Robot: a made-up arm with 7 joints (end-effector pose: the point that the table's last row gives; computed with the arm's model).
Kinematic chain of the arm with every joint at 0, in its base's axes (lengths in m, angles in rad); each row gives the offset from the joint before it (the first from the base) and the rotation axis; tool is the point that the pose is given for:
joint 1: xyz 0 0 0.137 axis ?
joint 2: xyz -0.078 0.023 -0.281 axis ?
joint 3: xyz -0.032 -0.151 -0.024 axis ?
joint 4: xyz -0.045 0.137 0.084 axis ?
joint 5: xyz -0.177 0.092 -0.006 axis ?
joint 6: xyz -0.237 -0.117 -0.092 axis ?
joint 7: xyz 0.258 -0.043 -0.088 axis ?
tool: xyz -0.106 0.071 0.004
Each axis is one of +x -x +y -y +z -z.
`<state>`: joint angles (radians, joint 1 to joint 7).
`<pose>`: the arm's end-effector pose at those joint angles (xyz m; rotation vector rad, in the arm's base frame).
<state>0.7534 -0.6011 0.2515 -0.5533 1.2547 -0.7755 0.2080</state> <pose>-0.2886 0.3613 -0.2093 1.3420 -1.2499 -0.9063</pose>
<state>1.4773 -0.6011 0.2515 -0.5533 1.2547 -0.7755 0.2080</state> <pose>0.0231 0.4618 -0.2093 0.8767 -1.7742 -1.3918</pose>
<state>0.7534 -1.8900 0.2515 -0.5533 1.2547 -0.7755 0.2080</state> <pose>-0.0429 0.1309 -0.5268 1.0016 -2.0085 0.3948</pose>
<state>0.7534 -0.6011 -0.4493 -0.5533 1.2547 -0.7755 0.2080</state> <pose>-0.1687 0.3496 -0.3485 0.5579 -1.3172 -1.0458</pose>
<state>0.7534 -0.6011 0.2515 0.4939 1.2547 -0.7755 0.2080</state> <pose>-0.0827 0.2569 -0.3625 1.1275 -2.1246 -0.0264</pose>
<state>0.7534 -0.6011 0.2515 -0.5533 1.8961 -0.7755 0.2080</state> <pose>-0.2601 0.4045 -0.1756 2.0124 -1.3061 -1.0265</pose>
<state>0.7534 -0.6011 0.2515 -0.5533 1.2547 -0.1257 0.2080</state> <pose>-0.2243 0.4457 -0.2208 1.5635 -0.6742 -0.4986</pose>
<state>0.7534 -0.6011 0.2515 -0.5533 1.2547 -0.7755 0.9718</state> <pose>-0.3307 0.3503 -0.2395 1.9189 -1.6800 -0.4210</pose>
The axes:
joint 1: -z
joint 2: +y
joint 3: +x
joint 4: -y
joint 5: +x
joint 6: +y
joint 7: +x

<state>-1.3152 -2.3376 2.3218 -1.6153 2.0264 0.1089 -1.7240</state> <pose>0.7161 -0.2849 -0.3032 0.6396 0.4924 -2.5336</pose>
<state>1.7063 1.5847 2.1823 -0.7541 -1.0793 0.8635 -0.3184</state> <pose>-0.3050 0.3689 0.2636 2.1557 0.1471 -0.2382</pose>
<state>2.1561 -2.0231 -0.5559 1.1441 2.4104 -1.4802 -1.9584</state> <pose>-0.1118 -0.2548 -0.0075 -1.6238 -2.1601 -0.8842</pose>
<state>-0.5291 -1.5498 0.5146 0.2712 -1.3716 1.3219 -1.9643</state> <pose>0.0465 -0.2339 -0.7606 -1.7227 0.1313 -0.5335</pose>
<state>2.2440 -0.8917 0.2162 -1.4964 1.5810 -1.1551 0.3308</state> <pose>0.3090 0.3957 -0.0576 -0.2613 1.8248 2.1078</pose>
